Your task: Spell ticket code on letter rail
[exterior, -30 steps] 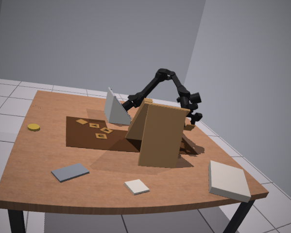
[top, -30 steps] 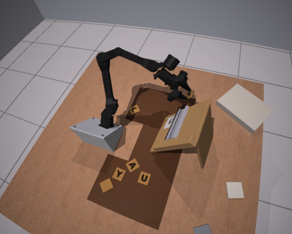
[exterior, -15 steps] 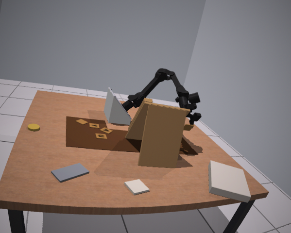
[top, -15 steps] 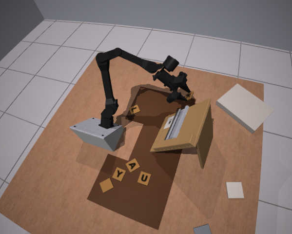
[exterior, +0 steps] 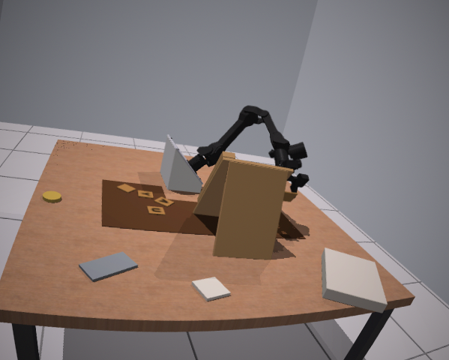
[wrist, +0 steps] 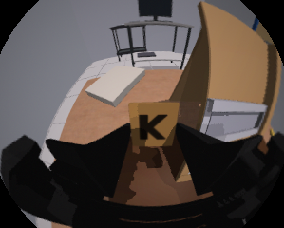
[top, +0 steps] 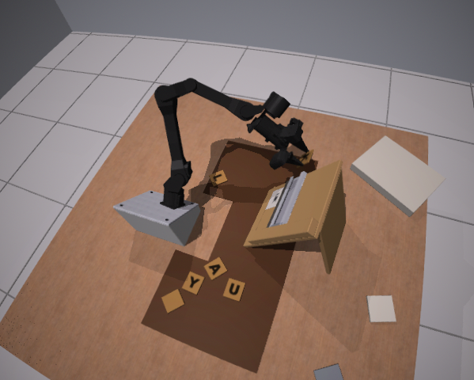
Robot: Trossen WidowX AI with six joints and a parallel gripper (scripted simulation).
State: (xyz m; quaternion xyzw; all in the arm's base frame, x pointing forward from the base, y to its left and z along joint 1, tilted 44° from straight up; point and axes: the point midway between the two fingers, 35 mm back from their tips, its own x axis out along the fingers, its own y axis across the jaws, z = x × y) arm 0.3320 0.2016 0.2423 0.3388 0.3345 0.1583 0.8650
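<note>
My gripper tip is now 50 mm past the white ticket, 130 mm to the left of it and 80 mm above it. Also, from my gripper tip: dark brown mat (150 mm behind, 290 mm to the right, 150 mm below); then small white pad (390 mm ahead, 320 mm to the right, 150 mm below); then white slab (320 mm ahead, 180 mm to the left, 140 mm below).
</note>
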